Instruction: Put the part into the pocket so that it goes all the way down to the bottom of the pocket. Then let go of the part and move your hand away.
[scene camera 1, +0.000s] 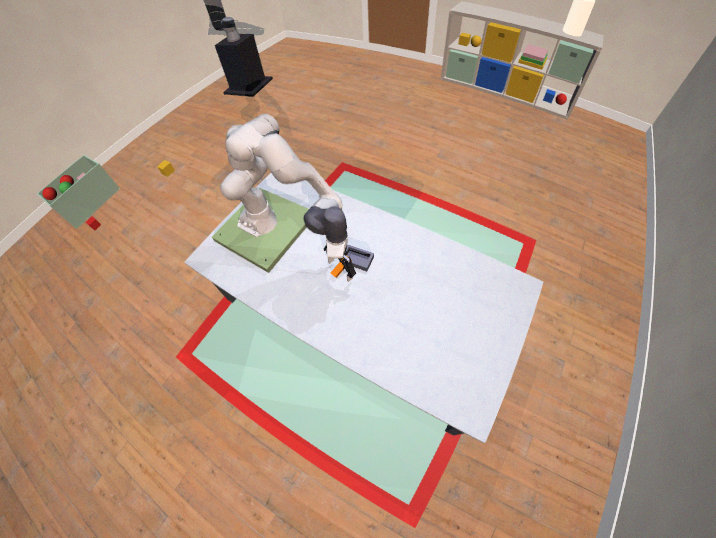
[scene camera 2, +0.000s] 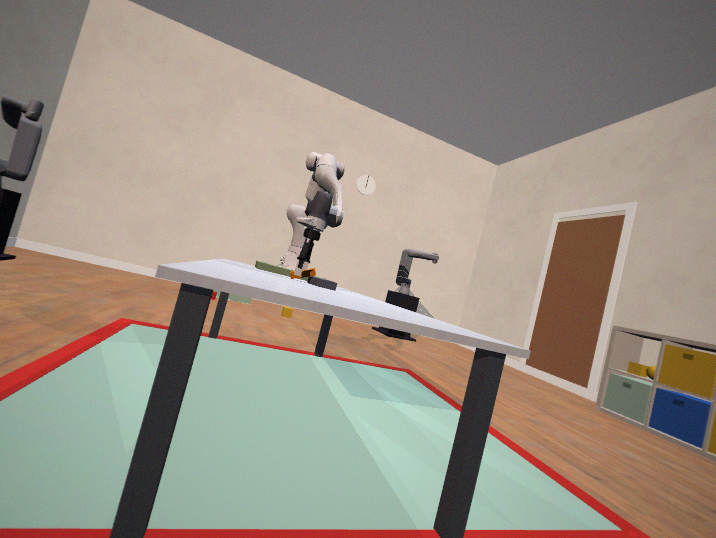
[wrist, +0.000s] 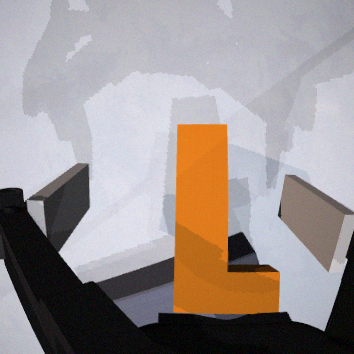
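Observation:
The part, an orange L-shaped block (scene camera 1: 337, 270) (scene camera 2: 296, 274) (wrist: 201, 200), lies beside and partly over the edge of the dark grey pocket block (scene camera 1: 361, 259) (scene camera 2: 322, 283) (wrist: 145, 274). Its shadow in the wrist view is offset, so it looks raised above the table; what bears it is hidden. It is outside the pocket. My gripper (scene camera 1: 340, 266) (scene camera 2: 302, 265) (wrist: 187, 190) is wide open, its fingers on either side of the part's long arm, with gaps at both sides. In the wrist view the pocket is mostly hidden behind the part and gripper.
The white table (scene camera 1: 428, 323) (scene camera 2: 260, 289) bears the green base plate (scene camera 1: 272, 254) (scene camera 2: 272, 267) under my arm. A shelf unit (scene camera 1: 523, 24), a black pedestal (scene camera 1: 240, 62) with another arm, and a green toy box (scene camera 1: 89, 199) stand away from the table.

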